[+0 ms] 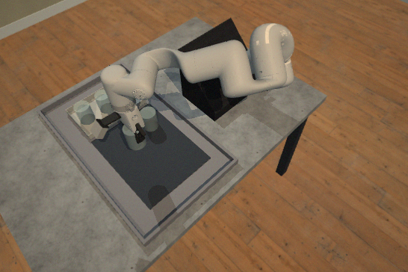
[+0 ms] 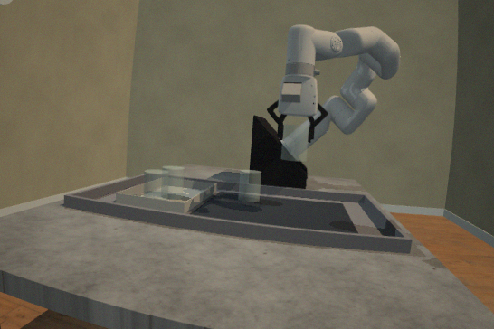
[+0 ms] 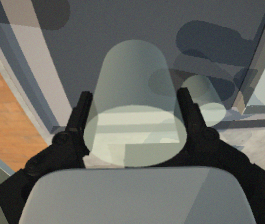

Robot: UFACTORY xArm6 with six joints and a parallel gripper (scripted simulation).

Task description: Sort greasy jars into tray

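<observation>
Right now my hand is 2 cm past the cream tray, 36 cm to the left of it and 21 cm above it. Also, from my hand: dark mat (5 cm behind, 4 cm to the right, 22 cm below).
</observation>
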